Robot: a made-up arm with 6 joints. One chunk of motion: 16 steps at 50 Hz.
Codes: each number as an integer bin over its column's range. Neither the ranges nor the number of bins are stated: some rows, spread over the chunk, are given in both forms.
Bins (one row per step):
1: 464 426 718 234 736 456
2: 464 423 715 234 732 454
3: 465 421 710 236 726 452
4: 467 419 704 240 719 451
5: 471 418 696 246 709 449
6: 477 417 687 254 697 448
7: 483 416 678 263 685 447
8: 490 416 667 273 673 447
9: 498 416 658 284 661 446
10: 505 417 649 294 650 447
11: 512 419 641 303 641 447
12: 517 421 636 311 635 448
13: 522 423 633 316 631 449
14: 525 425 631 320 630 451
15: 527 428 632 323 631 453
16: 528 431 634 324 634 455
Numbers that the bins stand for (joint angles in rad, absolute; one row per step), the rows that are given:
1: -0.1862 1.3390 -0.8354 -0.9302 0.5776 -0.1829
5: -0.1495 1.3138 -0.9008 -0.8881 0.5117 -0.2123
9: -0.0079 1.3075 -1.0138 -0.7550 0.3945 -0.2249
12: 0.0918 1.3233 -1.0792 -0.6604 0.3310 -0.2165
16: 0.1495 1.3547 -1.0851 -0.6149 0.3285 -0.1871
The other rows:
2: -0.1862 1.3295 -0.8443 -0.9302 0.5679 -0.1913
3: -0.1810 1.3233 -0.8592 -0.9232 0.5532 -0.1997
4: -0.1705 1.3170 -0.8770 -0.9092 0.5361 -0.2039
6: -0.1180 1.3107 -0.9276 -0.8601 0.4824 -0.2165
7: -0.0865 1.3075 -0.9543 -0.8286 0.4531 -0.2207
8: -0.0498 1.3075 -0.9870 -0.7935 0.4238 -0.2207
10: 0.0288 1.3107 -1.0405 -0.7200 0.3676 -0.2207
11: 0.0656 1.3170 -1.0643 -0.6884 0.3456 -0.2207
13: 0.1180 1.3295 -1.0881 -0.6429 0.3212 -0.2123
14: 0.1338 1.3358 -1.0941 -0.6289 0.3187 -0.2039
15: 0.1442 1.3453 -1.0911 -0.6184 0.3212 -0.1955

